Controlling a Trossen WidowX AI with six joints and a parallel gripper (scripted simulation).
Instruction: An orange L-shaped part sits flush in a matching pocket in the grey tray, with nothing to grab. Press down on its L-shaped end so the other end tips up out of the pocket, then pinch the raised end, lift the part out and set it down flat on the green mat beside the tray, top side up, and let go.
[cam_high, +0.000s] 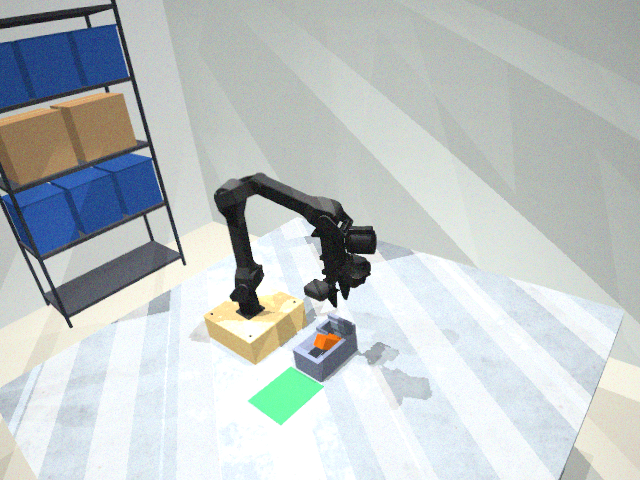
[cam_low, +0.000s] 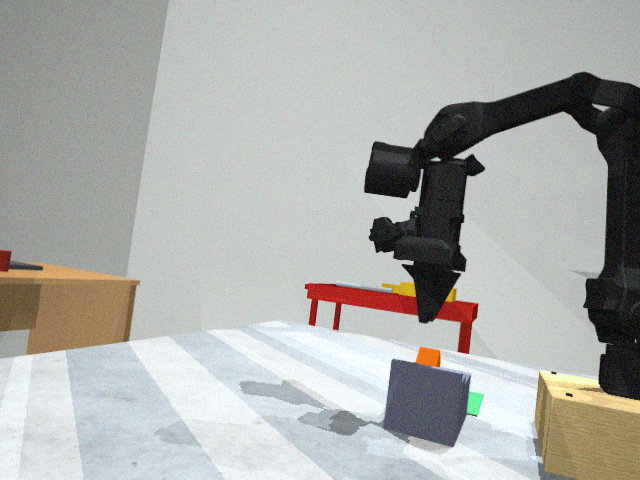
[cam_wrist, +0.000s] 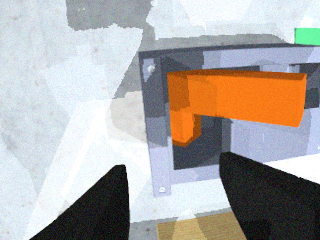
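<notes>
Now: the orange L-shaped part 1 cm behind my gripper tip, 4 cm to the right of it and 10 cm below it. Also, from my gripper tip: green mat (22 cm to the right, 16 cm below); grey tray (1 cm behind, 7 cm to the right, 16 cm below).
</notes>
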